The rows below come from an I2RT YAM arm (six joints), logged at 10 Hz.
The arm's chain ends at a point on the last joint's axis. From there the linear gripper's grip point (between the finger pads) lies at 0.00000 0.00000 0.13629 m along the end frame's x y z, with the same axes.
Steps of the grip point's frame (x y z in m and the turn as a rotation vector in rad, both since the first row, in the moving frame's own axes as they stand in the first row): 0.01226 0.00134 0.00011 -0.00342 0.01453 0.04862; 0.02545 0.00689 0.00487 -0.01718 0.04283 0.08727; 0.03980 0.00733 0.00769 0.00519 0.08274 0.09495; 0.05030 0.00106 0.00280 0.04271 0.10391 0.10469; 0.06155 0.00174 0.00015 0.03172 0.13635 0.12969; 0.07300 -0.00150 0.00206 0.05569 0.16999 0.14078; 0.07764 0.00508 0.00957 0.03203 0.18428 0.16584; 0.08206 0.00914 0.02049 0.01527 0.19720 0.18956; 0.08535 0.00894 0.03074 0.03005 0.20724 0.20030; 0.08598 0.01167 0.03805 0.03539 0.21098 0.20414; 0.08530 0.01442 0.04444 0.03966 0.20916 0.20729
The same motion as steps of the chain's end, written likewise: 0.01029 0.00083 0.00013 -0.00342 0.01453 0.04862; 0.01972 0.00430 0.00502 -0.01718 0.04283 0.08727; 0.02852 0.00750 0.00816 0.00519 0.08274 0.09495; 0.03589 0.00612 0.00366 0.04271 0.10391 0.10469; 0.04280 0.00484 0.00148 0.03172 0.13635 0.12969; 0.04950 0.00440 0.00423 0.05569 0.16999 0.14078; 0.05243 0.00733 0.01194 0.03203 0.18428 0.16584; 0.05532 0.00866 0.02314 0.01527 0.19720 0.18956; 0.05709 0.01017 0.03371 0.03005 0.20724 0.20030; 0.05715 0.01351 0.04115 0.03539 0.21098 0.20414; 0.05666 0.01681 0.04751 0.03966 0.20916 0.20729
